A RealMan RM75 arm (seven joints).
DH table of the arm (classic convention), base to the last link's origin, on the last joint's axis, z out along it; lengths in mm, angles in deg. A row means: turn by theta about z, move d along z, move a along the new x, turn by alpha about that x. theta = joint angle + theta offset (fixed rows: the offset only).
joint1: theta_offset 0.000  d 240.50  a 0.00  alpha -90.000
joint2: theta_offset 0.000  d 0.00  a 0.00  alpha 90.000
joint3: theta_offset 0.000  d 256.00  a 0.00  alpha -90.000
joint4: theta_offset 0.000  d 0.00  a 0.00  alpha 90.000
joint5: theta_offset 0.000  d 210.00  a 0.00  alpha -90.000
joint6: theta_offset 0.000  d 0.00  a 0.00  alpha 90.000
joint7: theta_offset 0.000  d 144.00  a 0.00  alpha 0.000
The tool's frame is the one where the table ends.
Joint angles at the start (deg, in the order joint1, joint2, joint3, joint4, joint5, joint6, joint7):
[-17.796 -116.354 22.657 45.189 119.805 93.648 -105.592]
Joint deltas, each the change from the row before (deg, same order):
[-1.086 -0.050 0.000 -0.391 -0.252 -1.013 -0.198]
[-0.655 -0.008 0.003 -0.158 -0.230 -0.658 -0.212]
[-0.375 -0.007 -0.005 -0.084 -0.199 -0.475 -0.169]
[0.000 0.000 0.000 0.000 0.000 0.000 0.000]
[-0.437 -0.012 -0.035 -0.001 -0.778 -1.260 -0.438]
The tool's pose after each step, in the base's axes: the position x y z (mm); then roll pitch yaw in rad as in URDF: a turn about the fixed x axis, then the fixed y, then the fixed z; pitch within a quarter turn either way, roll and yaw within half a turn. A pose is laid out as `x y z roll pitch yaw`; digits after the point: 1 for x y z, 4 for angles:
-348.5 279.1 73.9 -3.0664 -0.7112 1.0899
-346.3 284.1 74.0 -3.0627 -0.7183 1.0857
-345.1 287.2 74.3 -3.0598 -0.7242 1.0842
-345.1 287.2 74.3 -3.0598 -0.7242 1.0842
-344.2 292.7 76.3 -3.0479 -0.7446 1.0847

